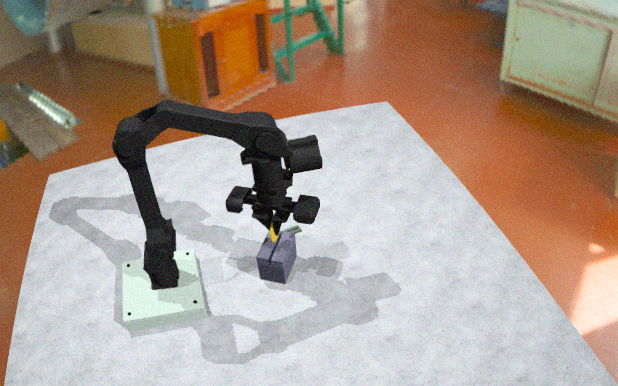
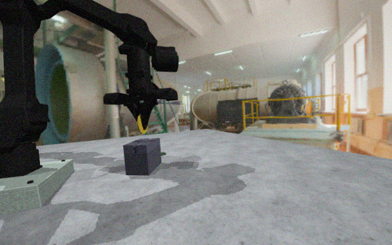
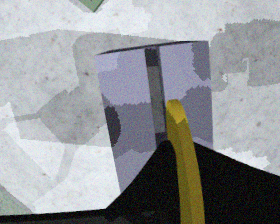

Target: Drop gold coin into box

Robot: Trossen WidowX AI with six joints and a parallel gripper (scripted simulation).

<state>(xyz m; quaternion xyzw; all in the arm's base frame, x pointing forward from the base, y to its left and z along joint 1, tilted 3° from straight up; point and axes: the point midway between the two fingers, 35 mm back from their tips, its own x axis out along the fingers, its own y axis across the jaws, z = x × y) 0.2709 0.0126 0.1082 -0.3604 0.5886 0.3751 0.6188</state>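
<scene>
My gripper tip is 2 cm below the gold coin.
</scene>
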